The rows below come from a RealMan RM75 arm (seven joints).
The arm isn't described. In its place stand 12 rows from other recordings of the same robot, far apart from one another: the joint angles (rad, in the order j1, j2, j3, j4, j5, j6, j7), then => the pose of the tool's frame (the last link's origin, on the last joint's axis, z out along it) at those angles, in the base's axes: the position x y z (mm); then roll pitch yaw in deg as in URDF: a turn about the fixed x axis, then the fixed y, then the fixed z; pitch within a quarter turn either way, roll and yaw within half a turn.
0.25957, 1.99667, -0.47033, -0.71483, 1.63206, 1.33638, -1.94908 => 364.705 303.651 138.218 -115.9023 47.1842 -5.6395
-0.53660, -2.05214, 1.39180, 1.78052, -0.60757, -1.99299, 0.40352 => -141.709 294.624 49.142 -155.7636 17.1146 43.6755
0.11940, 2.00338, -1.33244, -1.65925, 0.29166, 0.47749, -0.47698 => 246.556 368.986 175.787 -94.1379 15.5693 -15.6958
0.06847, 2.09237, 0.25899, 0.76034, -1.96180, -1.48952, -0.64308 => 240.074 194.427 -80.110 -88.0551 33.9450 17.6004
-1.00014, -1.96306, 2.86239, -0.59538, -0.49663, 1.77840, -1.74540 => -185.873 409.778 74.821 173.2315 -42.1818 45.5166
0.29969, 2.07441, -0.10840, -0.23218, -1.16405, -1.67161, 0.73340 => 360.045 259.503 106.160 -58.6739 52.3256 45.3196
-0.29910, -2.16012, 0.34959, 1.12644, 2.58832, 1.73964, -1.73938 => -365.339 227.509 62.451 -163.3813 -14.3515 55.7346
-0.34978, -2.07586, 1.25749, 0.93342, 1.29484, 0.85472, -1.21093 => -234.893 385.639 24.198 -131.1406 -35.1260 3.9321
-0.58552, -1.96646, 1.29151, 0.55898, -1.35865, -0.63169, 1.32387 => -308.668 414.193 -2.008 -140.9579 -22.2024 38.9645
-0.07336, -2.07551, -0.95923, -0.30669, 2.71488, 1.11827, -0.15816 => -372.853 218.182 -51.400 -111.5337 -41.7415 13.0510
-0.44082, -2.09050, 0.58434, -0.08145, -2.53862, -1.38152, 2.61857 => -358.962 302.370 22.987 -64.4847 -65.2828 -25.0255
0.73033, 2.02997, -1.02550, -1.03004, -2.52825, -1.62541, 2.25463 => 210.749 375.778 25.245 -164.6346 -7.7372 -42.1276
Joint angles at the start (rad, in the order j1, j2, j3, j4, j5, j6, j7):
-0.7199 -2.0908 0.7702 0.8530 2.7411 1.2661 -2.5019
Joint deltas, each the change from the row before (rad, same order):
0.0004 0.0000 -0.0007 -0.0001 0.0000 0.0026 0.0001
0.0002 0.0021 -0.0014 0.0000 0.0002 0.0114 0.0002
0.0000 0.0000 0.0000 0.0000 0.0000 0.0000 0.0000
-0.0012 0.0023 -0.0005 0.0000 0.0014 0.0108 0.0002
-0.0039 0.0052 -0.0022 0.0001 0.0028 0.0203 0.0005
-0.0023 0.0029 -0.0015 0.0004 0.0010 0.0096 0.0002
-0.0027 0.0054 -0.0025 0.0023 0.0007 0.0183 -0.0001
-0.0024 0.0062 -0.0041 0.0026 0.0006 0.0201 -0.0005
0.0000 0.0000 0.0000 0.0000 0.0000 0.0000 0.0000
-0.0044 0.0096 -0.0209 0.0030 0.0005 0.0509 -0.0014
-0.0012 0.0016 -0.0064 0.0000 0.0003 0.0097 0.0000
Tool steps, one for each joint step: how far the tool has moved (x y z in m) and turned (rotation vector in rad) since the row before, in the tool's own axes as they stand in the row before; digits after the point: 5 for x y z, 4 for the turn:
-0.00049 0.00005 -0.00001 -0.0016 -0.0020 -0.0009
-0.00109 -0.00007 -0.00071 -0.0049 -0.0079 -0.0011
0.00000 0.00000 0.00000 0.0000 0.0000 0.0000
-0.00053 0.00013 -0.00079 -0.0035 -0.0079 0.0012
-0.00021 0.00018 -0.00195 -0.0061 -0.0132 0.0029
0.00023 0.00002 -0.00119 -0.0027 -0.0052 0.0014
0.00014 -0.00021 -0.00242 -0.0052 -0.0089 0.0012
-0.00004 -0.00056 -0.00284 -0.0057 -0.0090 -0.0008
0.00000 0.00000 0.00000 0.0000 0.0000 0.0000
-0.00229 -0.00013 -0.00523 -0.0251 -0.0222 -0.0134
-0.00047 -0.00003 -0.00099 -0.0059 -0.0033 -0.0040

